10 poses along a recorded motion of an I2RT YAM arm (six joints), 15 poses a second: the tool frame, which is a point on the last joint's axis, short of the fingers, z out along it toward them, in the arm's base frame.
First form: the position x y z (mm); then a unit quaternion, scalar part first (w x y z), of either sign.
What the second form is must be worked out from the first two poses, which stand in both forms.
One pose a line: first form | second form
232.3, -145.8, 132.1, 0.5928, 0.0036, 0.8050, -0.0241 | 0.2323, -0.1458, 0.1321, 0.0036, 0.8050, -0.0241, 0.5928
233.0, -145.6, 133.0, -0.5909, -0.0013, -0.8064, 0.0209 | 0.2330, -0.1456, 0.1330, 0.0013, 0.8064, -0.0209, 0.5909
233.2, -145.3, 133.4, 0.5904, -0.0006, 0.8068, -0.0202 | 0.2332, -0.1453, 0.1334, -0.0006, 0.8068, -0.0202, 0.5904
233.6, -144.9, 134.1, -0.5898, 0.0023, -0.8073, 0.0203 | 0.2336, -0.1449, 0.1341, -0.0023, 0.8073, -0.0203, 0.5898
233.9, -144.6, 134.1, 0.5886, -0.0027, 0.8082, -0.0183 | 0.2339, -0.1446, 0.1341, -0.0027, 0.8082, -0.0183, 0.5886
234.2, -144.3, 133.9, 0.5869, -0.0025, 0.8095, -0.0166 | 0.2342, -0.1443, 0.1339, -0.0025, 0.8095, -0.0166, 0.5869
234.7, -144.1, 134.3, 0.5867, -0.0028, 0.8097, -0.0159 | 0.2347, -0.1441, 0.1343, -0.0028, 0.8097, -0.0159, 0.5867
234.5, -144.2, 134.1, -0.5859, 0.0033, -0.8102, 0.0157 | 0.2345, -0.1442, 0.1341, -0.0033, 0.8102, -0.0157, 0.5859
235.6, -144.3, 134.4, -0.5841, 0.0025, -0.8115, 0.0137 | 0.2356, -0.1443, 0.1344, -0.0025, 0.8115, -0.0137, 0.5841
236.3, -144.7, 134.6, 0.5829, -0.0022, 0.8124, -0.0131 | 0.2363, -0.1447, 0.1346, -0.0022, 0.8124, -0.0131, 0.5829
